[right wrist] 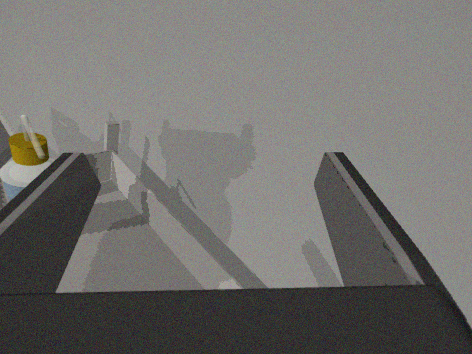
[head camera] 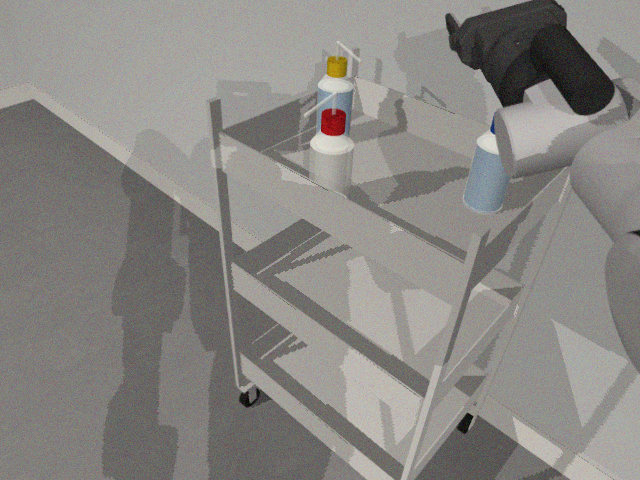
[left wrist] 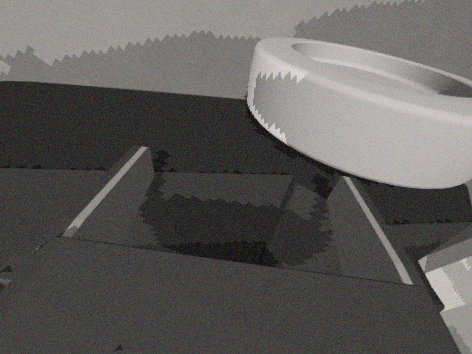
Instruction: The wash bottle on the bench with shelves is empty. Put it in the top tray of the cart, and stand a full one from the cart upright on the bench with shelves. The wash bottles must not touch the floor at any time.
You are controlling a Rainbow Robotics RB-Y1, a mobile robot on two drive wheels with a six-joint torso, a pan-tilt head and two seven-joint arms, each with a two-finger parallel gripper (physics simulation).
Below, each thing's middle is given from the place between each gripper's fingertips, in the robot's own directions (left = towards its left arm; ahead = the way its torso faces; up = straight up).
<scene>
The wash bottle (head camera: 331, 150) lies 610 mm ahead of my left hand, 230 mm to the right of it and 560 mm above it.
I see my right gripper 60 mm past the wash bottle, 190 mm to the right of it and 190 mm above it.
</scene>
